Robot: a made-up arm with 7 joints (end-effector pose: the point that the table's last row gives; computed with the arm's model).
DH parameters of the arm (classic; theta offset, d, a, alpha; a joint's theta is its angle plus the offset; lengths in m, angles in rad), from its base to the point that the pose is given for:
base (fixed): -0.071 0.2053 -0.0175 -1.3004
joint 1: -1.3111 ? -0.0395 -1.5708
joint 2: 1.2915 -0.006 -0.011 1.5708
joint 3: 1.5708 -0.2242 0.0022 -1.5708
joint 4: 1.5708 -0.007 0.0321 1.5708
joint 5: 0 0.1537 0.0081 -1.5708
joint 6: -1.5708 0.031 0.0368 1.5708
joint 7: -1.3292 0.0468 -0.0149 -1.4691
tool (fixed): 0.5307 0.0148 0 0
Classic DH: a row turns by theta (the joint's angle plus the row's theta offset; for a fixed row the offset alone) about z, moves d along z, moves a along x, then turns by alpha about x.
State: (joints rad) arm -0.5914 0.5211 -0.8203 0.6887 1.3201 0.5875 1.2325
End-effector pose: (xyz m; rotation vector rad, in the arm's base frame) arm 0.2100 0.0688 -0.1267 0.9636 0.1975 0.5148
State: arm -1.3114 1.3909 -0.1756 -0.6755 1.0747 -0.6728 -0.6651
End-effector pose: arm 0.1481 0.0705 0.2485 1.8210 0.0736 1.0111
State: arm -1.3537 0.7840 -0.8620 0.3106 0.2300 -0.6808 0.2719
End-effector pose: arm 0.3033 0.0476 0.1970 0.8074 0.4661 -0.7841
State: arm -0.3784 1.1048 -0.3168 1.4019 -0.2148 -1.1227 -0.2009
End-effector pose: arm 0.0846 0.3660 0.0630 0.0050 1.6023 0.0476
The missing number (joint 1, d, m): 0.029
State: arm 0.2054 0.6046 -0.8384 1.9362 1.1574 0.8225 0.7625
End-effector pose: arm -0.2168 0.3300 -0.0840 -2.3403 -1.5261 -1.0385
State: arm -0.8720 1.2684 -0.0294 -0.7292 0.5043 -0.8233 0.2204
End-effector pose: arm 0.0986 0.1117 0.2207 1.4038 -0.3327 -0.5476
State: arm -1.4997 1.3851 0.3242 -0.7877 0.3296 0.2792 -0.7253
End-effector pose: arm 0.0297 0.0832 0.3641 0.7462 0.0231 0.4035
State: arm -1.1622 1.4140 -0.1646 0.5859 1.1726 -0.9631 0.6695
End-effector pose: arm 0.2235 0.2381 0.2503 1.2181 0.2957 0.3296
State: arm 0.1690 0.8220 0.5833 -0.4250 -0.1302 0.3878 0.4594
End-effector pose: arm 0.0861 0.2674 0.1394 -0.5610 0.8265 0.4372
